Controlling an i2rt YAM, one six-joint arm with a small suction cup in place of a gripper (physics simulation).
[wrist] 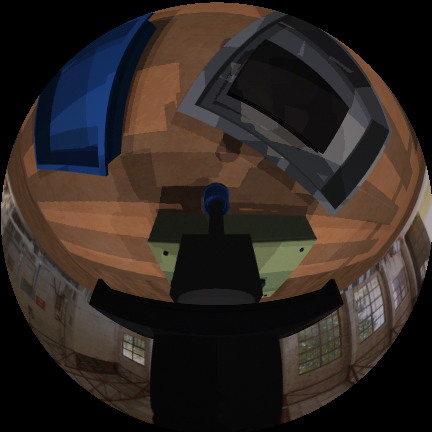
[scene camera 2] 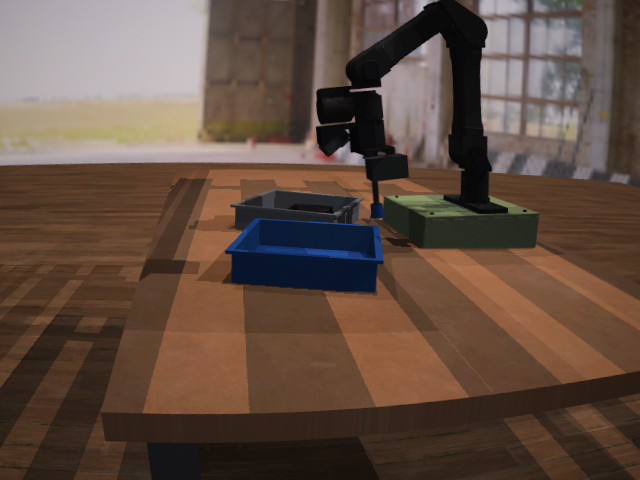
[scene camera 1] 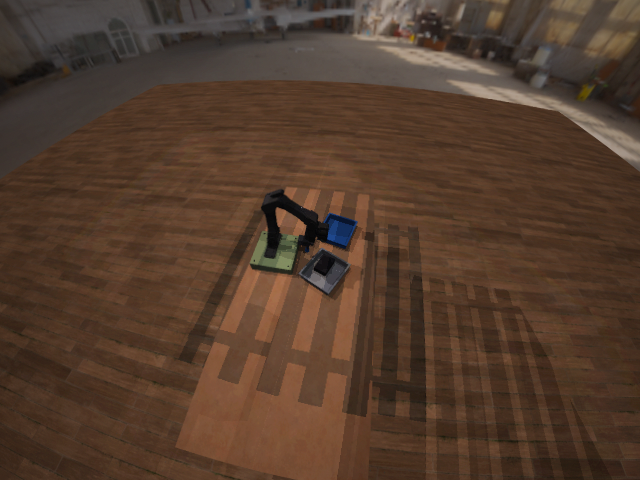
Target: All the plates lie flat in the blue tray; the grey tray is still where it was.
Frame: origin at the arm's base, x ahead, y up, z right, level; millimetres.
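Seen in the pictures: hand at its tool point: (wrist: 215, 194) (scene camera 2: 377, 216) (scene camera 1: 307, 250); arm's base at its link origin: (scene camera 2: 474, 205) (scene camera 1: 273, 245).
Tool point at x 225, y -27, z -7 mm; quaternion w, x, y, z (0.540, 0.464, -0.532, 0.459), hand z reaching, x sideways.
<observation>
Pixels of each thing's top centre, then the offset from my tool point to it.
- black rectangular plate at its top centre: (wrist: 303, 94) (scene camera 2: 308, 209) (scene camera 1: 324, 263) dx +127, dy -1, dz +81 mm
- grey tray at its top centre: (wrist: 341, 106) (scene camera 2: 301, 200) (scene camera 1: 325, 268) dx +135, dy +9, dz +128 mm
- blue tray at its top centre: (scene camera 2: 310, 236) (scene camera 1: 337, 228) dx +181, dy +9, dz -217 mm
A black rectangular plate (scene camera 1: 324, 264) (scene camera 2: 311, 208) (wrist: 292, 95) lies inside the grey tray (scene camera 1: 328, 284) (scene camera 2: 249, 218) (wrist: 193, 108), off its middle. Whether more plates lie under it I cannot tell. The blue tray (scene camera 1: 340, 229) (scene camera 2: 305, 271) (wrist: 85, 100) stands apart from the grey one and shows no plate on its visible floor. My gripper, a small blue suction cup (scene camera 1: 306, 249) (scene camera 2: 377, 210) (wrist: 216, 198), points down low above the table, between the green base and the trays, outside both. It holds nothing and touches neither tray.
The green base block (scene camera 1: 273, 267) (scene camera 2: 480, 230) (wrist: 280, 260) of the arm stands close beside the cup. The two trays stand side by side with a gap between them. The table's edge (scene camera 2: 310, 424) runs across the front in the second scene view.
</observation>
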